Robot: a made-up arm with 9 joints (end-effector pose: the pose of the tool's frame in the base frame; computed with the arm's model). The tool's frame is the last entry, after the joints.
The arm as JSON. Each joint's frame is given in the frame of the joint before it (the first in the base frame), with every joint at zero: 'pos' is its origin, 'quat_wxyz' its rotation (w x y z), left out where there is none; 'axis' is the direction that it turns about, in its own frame. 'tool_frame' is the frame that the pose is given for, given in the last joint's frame.
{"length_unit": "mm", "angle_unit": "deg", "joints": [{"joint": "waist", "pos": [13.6, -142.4, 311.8], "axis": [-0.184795, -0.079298, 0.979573]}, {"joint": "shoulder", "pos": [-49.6, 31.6, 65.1], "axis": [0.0, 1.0, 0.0]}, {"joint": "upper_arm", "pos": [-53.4, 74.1, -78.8], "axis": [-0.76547, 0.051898, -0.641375]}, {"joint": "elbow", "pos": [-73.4, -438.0, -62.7], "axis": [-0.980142, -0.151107, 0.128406]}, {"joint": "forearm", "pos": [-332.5, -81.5, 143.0], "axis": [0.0, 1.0, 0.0]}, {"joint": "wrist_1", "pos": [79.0, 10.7, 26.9], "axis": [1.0, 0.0, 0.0]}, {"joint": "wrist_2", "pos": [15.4, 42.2, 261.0], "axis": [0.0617, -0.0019, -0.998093]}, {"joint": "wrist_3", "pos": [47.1, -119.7, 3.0], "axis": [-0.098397, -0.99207, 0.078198]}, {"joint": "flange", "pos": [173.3, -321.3, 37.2], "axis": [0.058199, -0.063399, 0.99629]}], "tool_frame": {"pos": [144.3, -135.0, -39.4], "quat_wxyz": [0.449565, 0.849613, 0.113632, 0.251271]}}
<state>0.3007 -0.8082 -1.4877 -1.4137 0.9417 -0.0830 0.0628 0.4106 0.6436</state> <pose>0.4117 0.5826 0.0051 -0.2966 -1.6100 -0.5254</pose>
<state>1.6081 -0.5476 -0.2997 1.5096 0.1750 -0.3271 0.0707 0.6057 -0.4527</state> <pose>-0.2281 -0.6236 0.5972 -0.1640 -0.1826 2.8041</pose>
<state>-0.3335 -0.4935 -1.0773 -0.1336 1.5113 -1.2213 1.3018 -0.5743 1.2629</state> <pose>0.2863 -0.6178 0.1945 1.5857 1.7319 0.5678</pose>
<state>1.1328 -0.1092 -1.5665 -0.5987 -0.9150 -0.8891 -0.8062 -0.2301 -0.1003</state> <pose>0.8944 0.3390 0.0350 -1.3486 -1.7434 -1.4799</pose>
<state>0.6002 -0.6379 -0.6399 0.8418 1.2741 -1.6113 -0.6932 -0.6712 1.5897</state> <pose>0.5750 -0.2713 -0.0970 0.3561 1.7588 -1.5158</pose>
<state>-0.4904 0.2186 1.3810 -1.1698 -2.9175 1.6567 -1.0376 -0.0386 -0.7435</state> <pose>-0.8195 1.0328 1.0283 -0.1653 0.8994 1.7315</pose>
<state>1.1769 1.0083 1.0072 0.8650 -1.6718 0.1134 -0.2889 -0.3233 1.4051</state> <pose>-0.8199 0.1247 0.8758 1.8643 -2.3659 0.1361</pose>
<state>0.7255 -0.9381 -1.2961 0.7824 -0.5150 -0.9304 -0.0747 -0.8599 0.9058</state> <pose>0.4072 -0.5154 0.4961 0.3682 0.8910 2.2327</pose>
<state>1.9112 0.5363 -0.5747 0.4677 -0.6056 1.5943 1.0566 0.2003 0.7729</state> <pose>0.8351 -0.2221 0.0001 -1.6256 -2.0679 0.2421</pose>
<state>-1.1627 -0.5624 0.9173 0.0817 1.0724 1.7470 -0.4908 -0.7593 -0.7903</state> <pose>-0.5631 0.5162 -0.2195 -1.5897 1.9885 0.2645</pose>
